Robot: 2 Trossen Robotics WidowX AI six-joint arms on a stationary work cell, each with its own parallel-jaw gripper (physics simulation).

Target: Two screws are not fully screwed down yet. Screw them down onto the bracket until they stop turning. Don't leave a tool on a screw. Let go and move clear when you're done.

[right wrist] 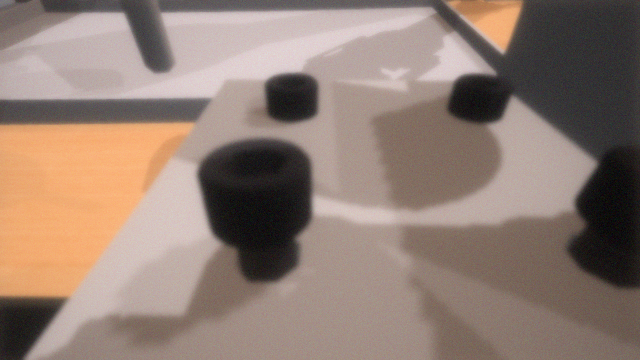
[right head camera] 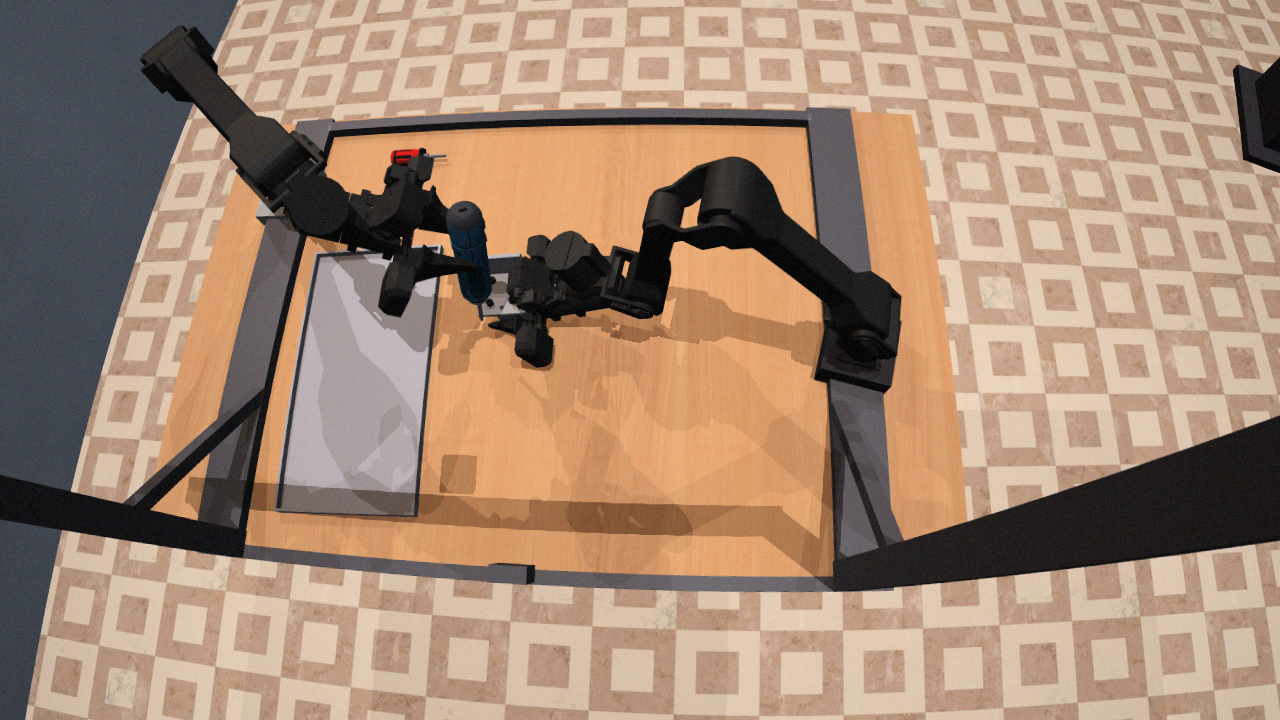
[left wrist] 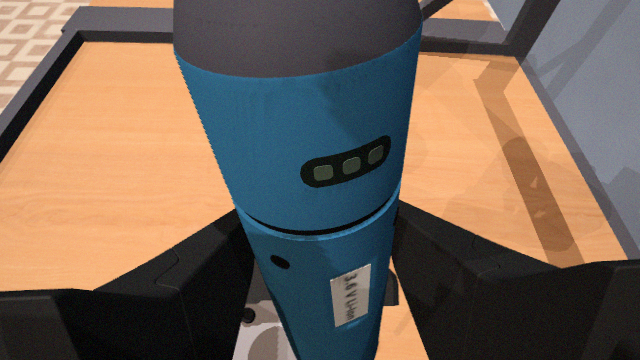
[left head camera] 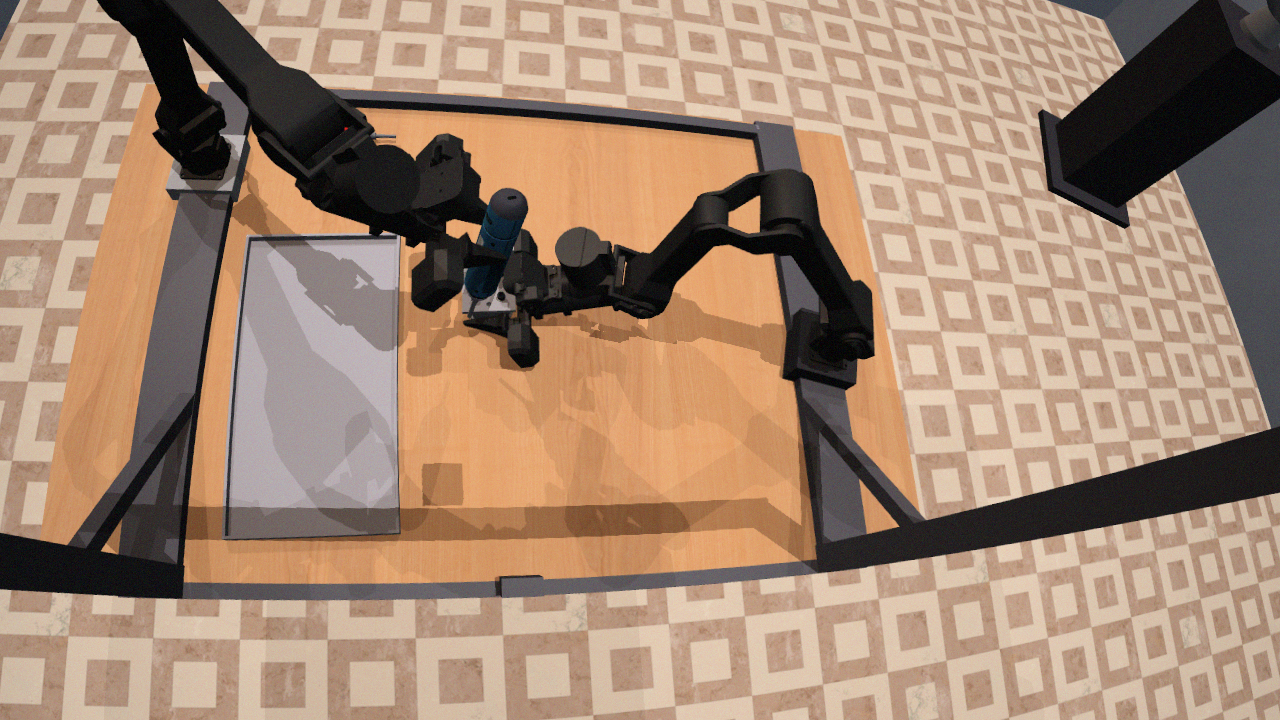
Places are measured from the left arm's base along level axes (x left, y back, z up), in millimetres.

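Pixels of known places: left gripper, fingertip midpoint: (right head camera: 478,250) (left wrist: 320,215) (left head camera: 504,242); left arm's base, origin of the base link: (left head camera: 205,161); right arm's base, origin of the base link: (right head camera: 862,344) (left head camera: 829,345).
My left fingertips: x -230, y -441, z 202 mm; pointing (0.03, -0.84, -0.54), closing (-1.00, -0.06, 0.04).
Ahead of a thing's pixels: the offset from my left fingertips to its top centre. "spot": to the spot under its first point.
My left gripper (left head camera: 487,241) (right head camera: 463,243) (left wrist: 320,215) is shut on the blue electric screwdriver {dy +15, dx -6, dz +78 mm} (left head camera: 506,207) (right head camera: 464,214) (left wrist: 300,125), held steeply near the bracket. Its bit {spot: dy +32, dx -19, dz -153 mm} (right wrist: 152,45) hangs in the air, apart from the screws. The grey bracket (left head camera: 487,306) (right head camera: 499,265) (left wrist: 265,320) (right wrist: 350,300) lies on the table. My right gripper (left head camera: 501,300) (right head camera: 505,295) appears shut on its sides. In the right wrist view, a near screw {dy -7, dx +8, dz -149 mm} (right wrist: 255,195) and another screw {spot: dy -6, dx +40, dz -154 mm} (right wrist: 612,215) stand raised; two far screws {dy +28, dx +7, dz -158 mm} (right wrist: 292,97) {dy +29, dx +42, dz -159 mm} (right wrist: 480,97) sit low. That view is blurred.
A shallow grey tray {dy +237, dx -86, dz -216 mm} (left head camera: 398,447) (right head camera: 358,447) (right wrist: 75,111) lies left of the bracket. A red screwdriver {dy +213, dx +301, dz -202 mm} (right head camera: 405,156) lies at the back left, partly hidden by the left arm. The two arms' grippers are close together. Dark frame beams border the table.
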